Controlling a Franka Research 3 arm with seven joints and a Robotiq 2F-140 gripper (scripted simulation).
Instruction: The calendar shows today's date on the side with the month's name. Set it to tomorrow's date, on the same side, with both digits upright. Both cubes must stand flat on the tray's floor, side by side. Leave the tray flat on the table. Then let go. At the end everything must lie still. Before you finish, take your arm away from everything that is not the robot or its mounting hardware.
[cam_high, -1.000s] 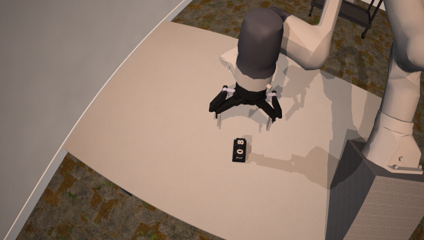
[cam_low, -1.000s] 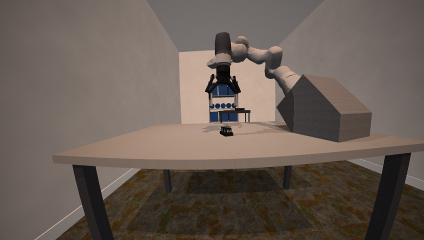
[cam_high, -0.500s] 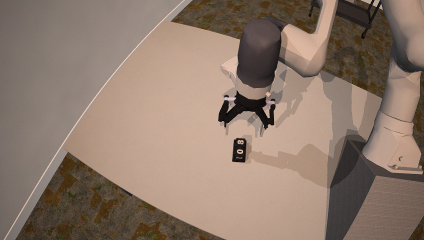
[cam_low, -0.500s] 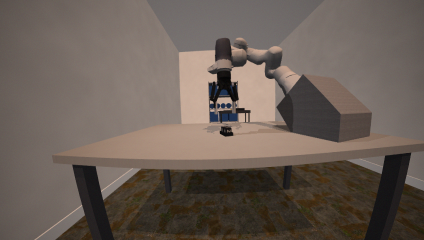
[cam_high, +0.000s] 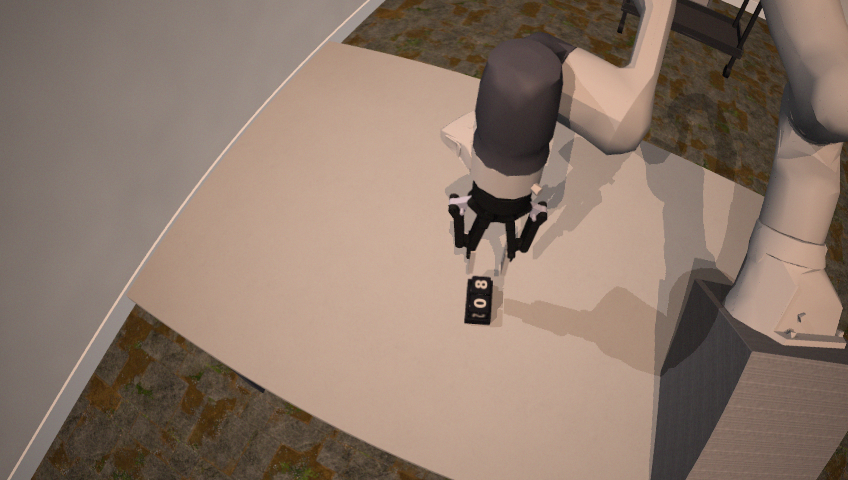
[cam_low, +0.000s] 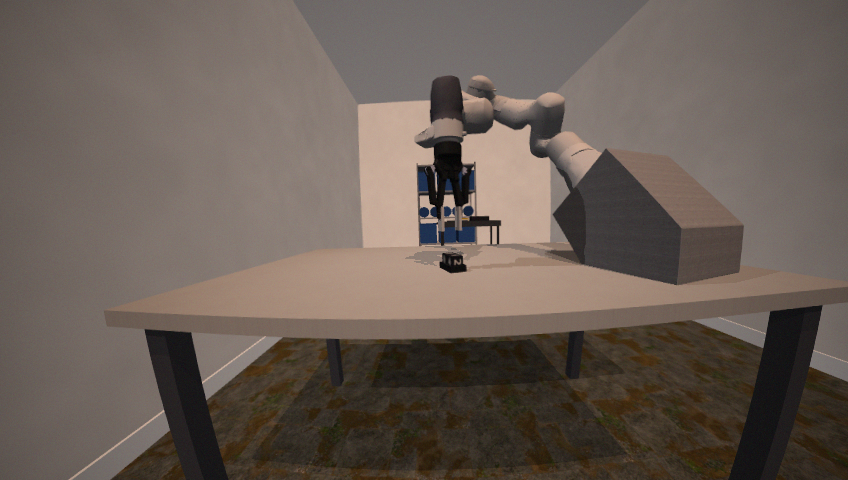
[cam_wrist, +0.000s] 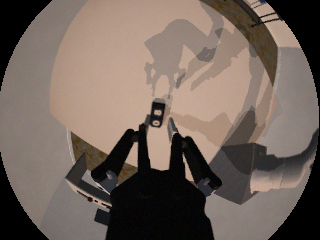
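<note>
Now: the tray 130 mm below my hand and 20 mm to the left of it.
</note>
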